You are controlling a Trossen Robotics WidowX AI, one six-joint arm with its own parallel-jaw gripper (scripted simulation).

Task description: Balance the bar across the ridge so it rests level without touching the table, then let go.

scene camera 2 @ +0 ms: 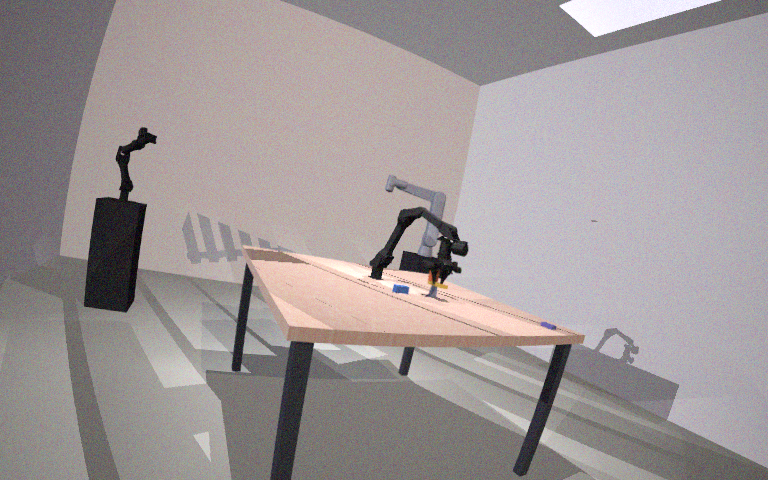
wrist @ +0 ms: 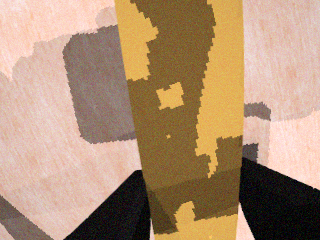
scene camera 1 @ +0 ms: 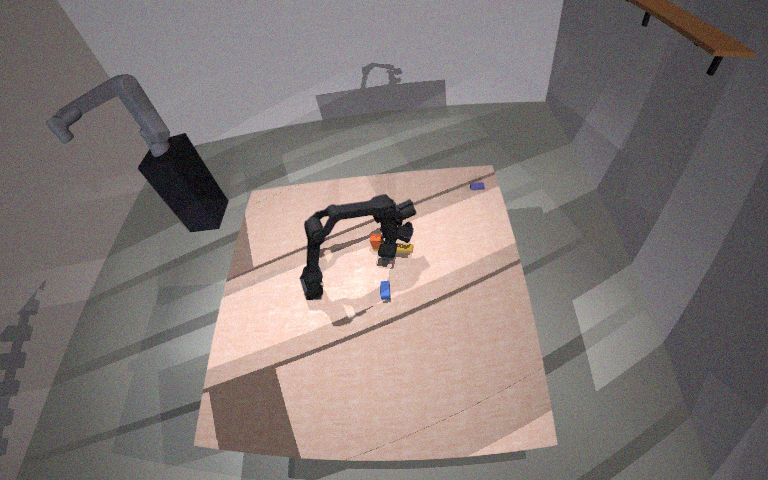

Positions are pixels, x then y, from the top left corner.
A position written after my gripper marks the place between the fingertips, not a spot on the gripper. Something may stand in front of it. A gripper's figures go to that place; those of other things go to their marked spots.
Labels:
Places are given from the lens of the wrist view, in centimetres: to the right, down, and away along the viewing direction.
my gripper (wrist: 190,174): 1, 2, 9
bar (wrist: 185,73): 1, -1, 7

